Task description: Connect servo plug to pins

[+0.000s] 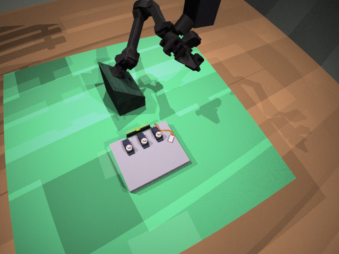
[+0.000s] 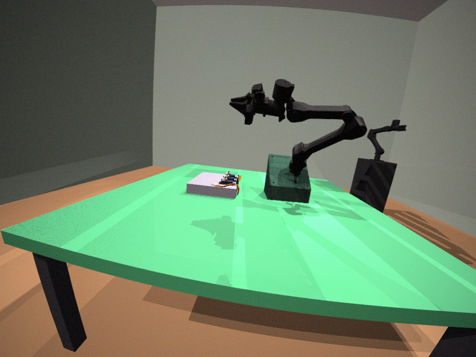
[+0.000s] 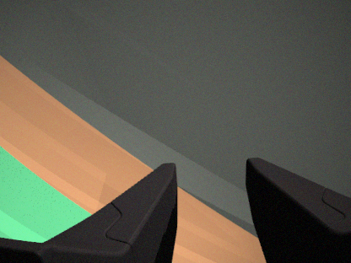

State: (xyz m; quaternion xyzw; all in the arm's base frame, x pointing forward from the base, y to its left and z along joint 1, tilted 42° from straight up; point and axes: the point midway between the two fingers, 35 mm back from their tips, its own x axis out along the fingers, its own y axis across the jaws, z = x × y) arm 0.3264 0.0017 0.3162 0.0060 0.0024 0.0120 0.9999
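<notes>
My gripper tip is 350 mm above the yellow band, 210 mm to the left of it and 40 mm past it. Round my gripper tip: grey printed holder (400 mm below, 210 mm to the right, 120 mm ahead); then black pin header (360 mm below, 210 mm to the right, 40 mm behind).
</notes>
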